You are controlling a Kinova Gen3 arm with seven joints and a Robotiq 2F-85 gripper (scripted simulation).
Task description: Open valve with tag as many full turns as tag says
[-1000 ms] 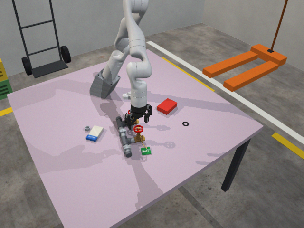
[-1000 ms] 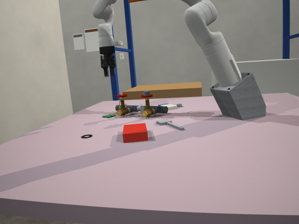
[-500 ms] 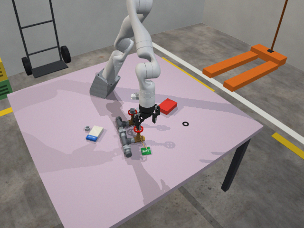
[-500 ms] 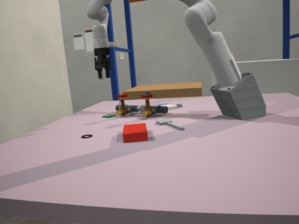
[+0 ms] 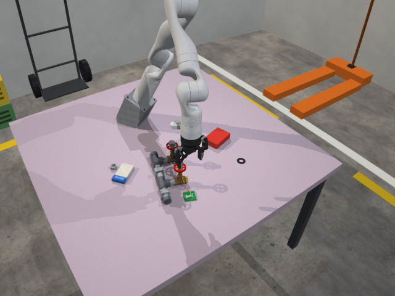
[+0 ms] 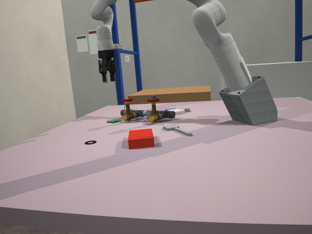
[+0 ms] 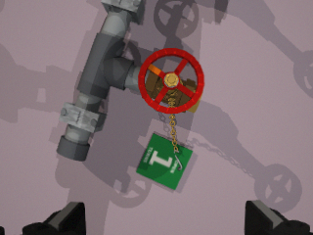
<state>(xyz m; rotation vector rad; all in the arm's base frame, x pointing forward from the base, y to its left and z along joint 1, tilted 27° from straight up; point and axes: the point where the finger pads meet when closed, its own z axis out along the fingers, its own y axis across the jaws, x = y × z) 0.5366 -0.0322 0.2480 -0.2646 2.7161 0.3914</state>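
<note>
Now: the green tag 10 mm to the left of my hand and 200 mm below it. Round my hand: grey nut 280 mm behind, 270 mm to the right, 190 mm below; grey hammer-shaped tool 370 mm behind, 100 mm to the left, 190 mm below; blue box 230 mm behind, 240 mm to the right, 190 mm below.
</note>
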